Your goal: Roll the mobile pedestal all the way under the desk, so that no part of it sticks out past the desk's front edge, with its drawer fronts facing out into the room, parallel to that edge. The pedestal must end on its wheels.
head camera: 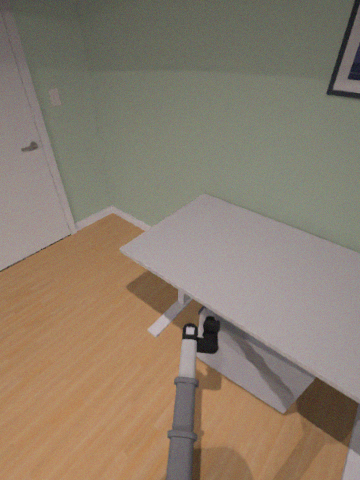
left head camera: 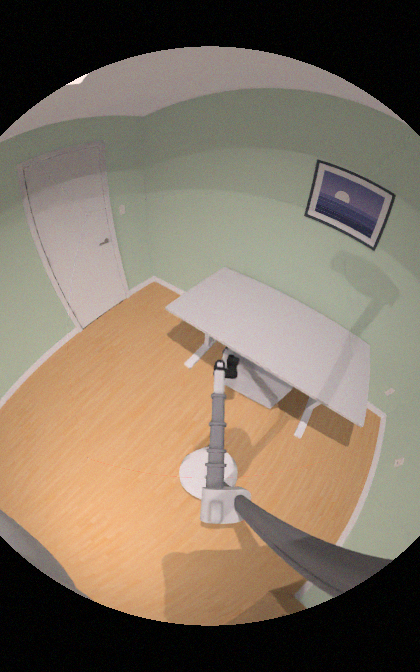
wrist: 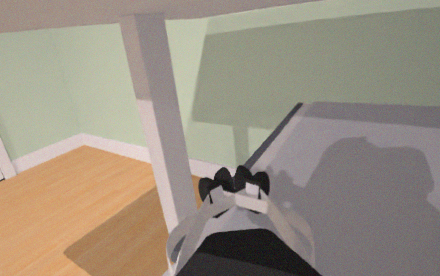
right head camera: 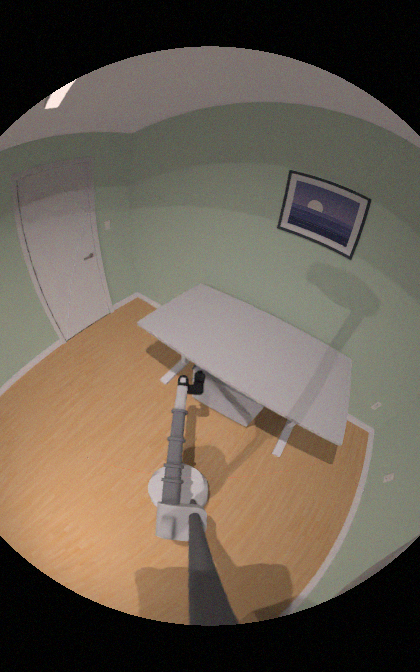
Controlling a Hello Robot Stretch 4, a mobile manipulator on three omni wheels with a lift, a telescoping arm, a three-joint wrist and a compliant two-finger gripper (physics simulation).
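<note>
The grey mobile pedestal [head camera: 235, 362] [left head camera: 255, 390] [right head camera: 225, 405] [wrist: 390, 240] is partly under the white desk [head camera: 240, 250] [left head camera: 280, 320] [right head camera: 245, 340] [wrist: 60, 12], near its left leg. Part of it shows out past the front edge in the head view. A broad plain grey face shows, with a dark strip along one edge in the wrist view. I cannot make out drawer fronts or wheels. My gripper [head camera: 211, 322] [left head camera: 232, 361] [right head camera: 200, 376] [wrist: 233, 181] is at the desk's front edge, over the pedestal's left end. Its fingertips are together beside the dark strip, with nothing seen between them.
The desk's left leg [wrist: 165, 135] stands left of my fingers, with its foot [head camera: 167, 319] reaching forward on the floor. The right foot [left head camera: 305, 420] [right head camera: 283, 440] is right of the pedestal. A green wall is behind the desk, and a door [head camera: 25, 150] is far left.
</note>
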